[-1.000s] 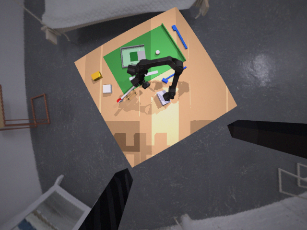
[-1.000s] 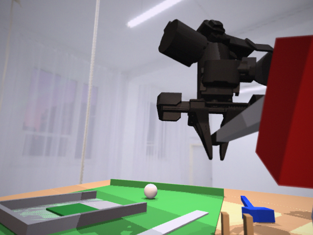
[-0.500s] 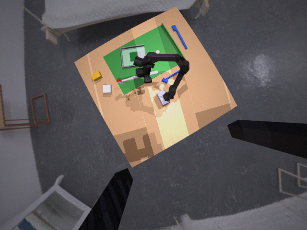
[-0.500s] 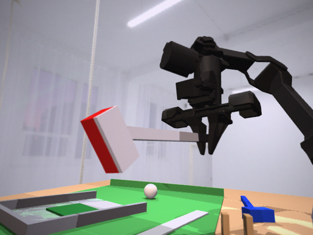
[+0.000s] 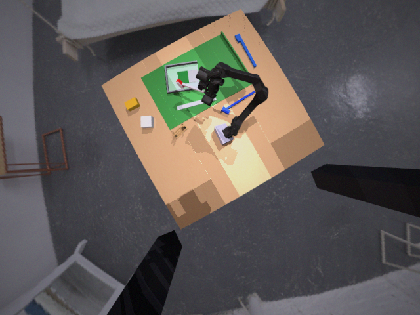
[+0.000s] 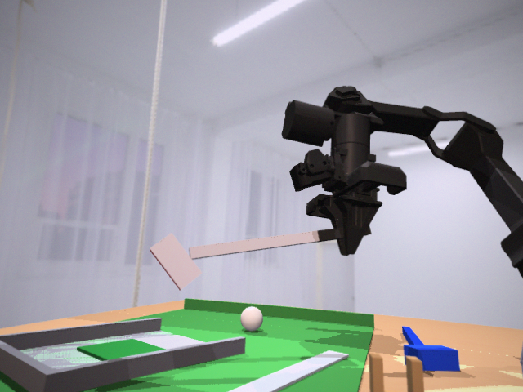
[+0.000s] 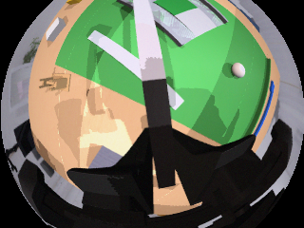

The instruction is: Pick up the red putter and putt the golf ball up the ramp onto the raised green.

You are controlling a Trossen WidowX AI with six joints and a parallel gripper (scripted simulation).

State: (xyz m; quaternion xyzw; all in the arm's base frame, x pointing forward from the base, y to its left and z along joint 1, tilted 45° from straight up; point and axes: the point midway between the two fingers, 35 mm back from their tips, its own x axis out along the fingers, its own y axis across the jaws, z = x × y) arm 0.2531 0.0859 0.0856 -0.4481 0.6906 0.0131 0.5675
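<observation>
The blue putter lies 190 mm to the right of my gripper tip, 130 mm below it and 70 mm behind it. Also, from my gripper tip: white golf ball 210 mm ahead, 130 mm to the right, 120 mm below; green mat 220 mm ahead, 140 mm below, 20 mm to the left; red putter 90 mm ahead, 80 mm to the left, 10 mm above.
</observation>
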